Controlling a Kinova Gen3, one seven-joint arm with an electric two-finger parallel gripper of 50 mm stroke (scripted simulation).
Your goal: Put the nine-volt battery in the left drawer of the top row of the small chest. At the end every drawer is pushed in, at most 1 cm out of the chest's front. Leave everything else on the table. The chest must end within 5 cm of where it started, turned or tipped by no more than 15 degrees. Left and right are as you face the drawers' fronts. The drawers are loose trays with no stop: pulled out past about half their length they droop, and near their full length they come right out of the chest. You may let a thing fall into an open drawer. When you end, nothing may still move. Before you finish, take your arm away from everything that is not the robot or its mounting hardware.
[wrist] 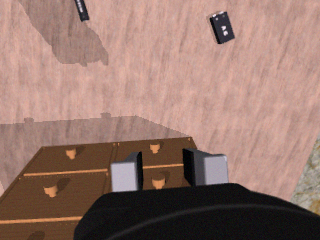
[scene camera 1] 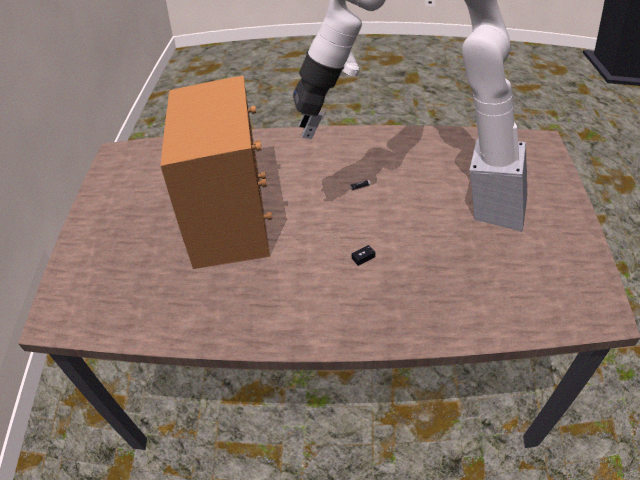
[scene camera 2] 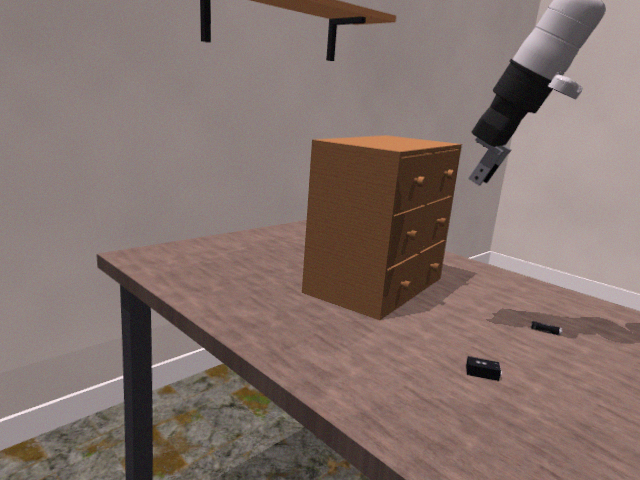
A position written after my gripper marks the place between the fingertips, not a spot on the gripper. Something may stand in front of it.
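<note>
My gripper (scene camera 2: 477, 180) (scene camera 1: 305, 132) (wrist: 163, 164), in view. Wooden chest (scene camera 2: 353, 182) (scene camera 1: 207, 163), in view.
</note>
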